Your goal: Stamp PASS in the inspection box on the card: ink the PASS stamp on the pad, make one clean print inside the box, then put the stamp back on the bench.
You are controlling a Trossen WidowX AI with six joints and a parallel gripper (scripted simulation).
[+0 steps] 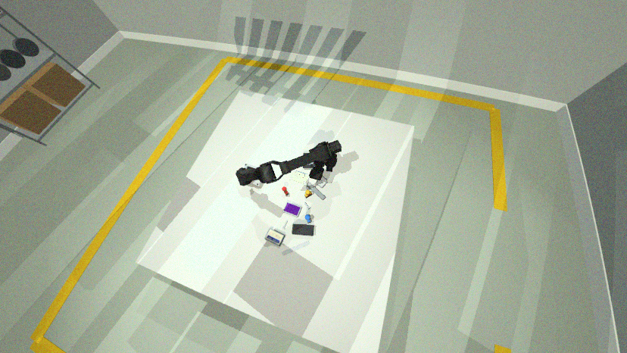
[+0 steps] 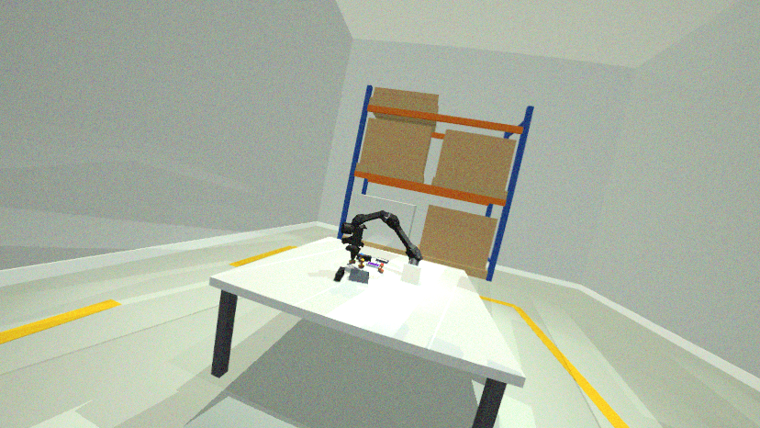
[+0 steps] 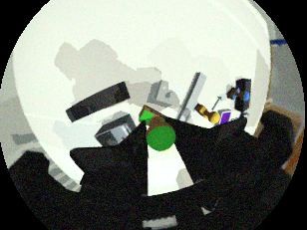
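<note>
My gripper tip is 250 mm to the left of the purple ink pad, 80 mm past it and 80 mm above it. Also, from my gripper tip: green-knobbed stamp: right at my gripper tip; then grey tray: 80 mm behind, 70 mm to the left, 70 mm below; then white block: 70 mm below, 40 mm to the right, 20 mm ahead.
</note>
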